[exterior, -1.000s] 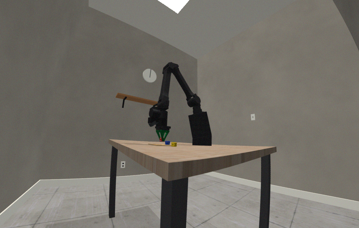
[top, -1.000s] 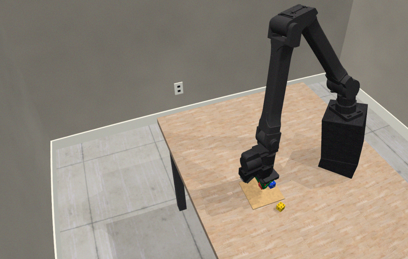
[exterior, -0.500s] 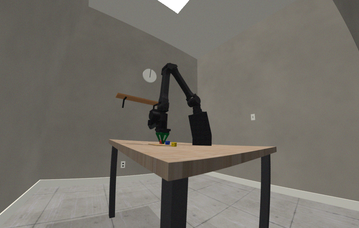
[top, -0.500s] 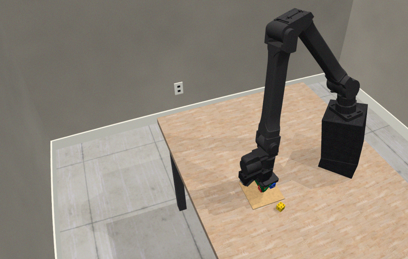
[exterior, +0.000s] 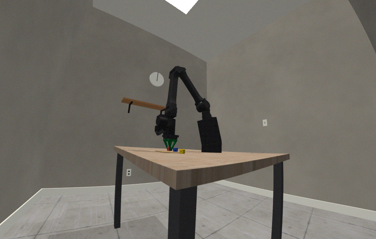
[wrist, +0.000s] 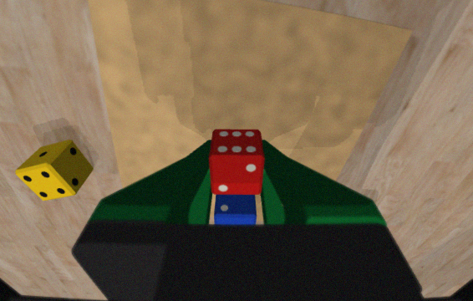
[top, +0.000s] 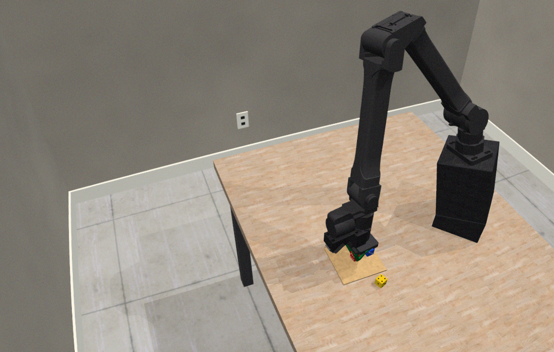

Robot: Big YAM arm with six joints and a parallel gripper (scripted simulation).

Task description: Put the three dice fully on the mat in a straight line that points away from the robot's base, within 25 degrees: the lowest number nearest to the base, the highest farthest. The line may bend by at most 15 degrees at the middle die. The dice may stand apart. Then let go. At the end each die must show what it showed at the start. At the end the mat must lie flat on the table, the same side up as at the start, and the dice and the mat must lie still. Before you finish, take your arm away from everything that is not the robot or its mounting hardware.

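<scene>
Now: the red die right at my hand. The rest, counted from my hand: blue die: 5 cm behind; then tan mat: 2 cm below; then yellow die: 11 cm to the left, 2 cm behind, 1 cm below.
</scene>
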